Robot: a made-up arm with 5 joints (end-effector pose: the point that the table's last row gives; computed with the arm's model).
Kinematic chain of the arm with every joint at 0, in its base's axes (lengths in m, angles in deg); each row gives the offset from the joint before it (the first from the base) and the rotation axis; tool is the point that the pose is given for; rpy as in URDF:
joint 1: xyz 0.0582 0 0.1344 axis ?
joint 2: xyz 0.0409 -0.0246 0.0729 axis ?
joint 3: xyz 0.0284 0 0.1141 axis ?
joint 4: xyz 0.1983 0 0.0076 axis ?
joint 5: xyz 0.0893 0.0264 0 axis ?
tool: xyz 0 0 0 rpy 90 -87.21 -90
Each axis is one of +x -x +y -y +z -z.
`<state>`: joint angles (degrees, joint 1 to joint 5).
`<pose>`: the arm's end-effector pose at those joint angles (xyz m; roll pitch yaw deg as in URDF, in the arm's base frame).
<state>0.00 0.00 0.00 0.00 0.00</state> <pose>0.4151 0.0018 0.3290 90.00 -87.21 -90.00</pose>
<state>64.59 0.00 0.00 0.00 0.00</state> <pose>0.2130 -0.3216 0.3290 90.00 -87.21 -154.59</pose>
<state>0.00 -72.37 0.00 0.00 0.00</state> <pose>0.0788 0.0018 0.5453 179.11 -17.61 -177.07</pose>
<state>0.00 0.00 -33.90 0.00 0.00</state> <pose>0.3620 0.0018 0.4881 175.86 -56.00 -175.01</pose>
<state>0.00 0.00 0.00 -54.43 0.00</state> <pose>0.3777 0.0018 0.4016 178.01 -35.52 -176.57</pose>
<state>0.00 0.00 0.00 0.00 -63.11</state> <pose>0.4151 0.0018 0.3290 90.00 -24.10 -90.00</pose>
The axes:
joint 1: -z
joint 2: +y
joint 3: +y
joint 4: +y
joint 5: -x

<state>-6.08 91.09 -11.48 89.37 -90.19</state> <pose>0.1674 0.0134 -0.0340 -78.97 -2.93 -84.49</pose>
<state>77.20 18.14 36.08 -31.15 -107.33</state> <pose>0.1281 -0.2996 0.1155 65.60 18.45 -175.37</pose>
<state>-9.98 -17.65 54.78 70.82 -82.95</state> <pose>0.2239 0.0310 0.1260 -17.90 1.31 -75.97</pose>
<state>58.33 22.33 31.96 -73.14 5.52</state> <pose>0.2261 -0.2688 0.1743 -172.06 -70.96 113.27</pose>
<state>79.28 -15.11 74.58 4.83 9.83</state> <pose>0.0943 -0.1810 0.0774 -3.38 -25.49 -71.48</pose>
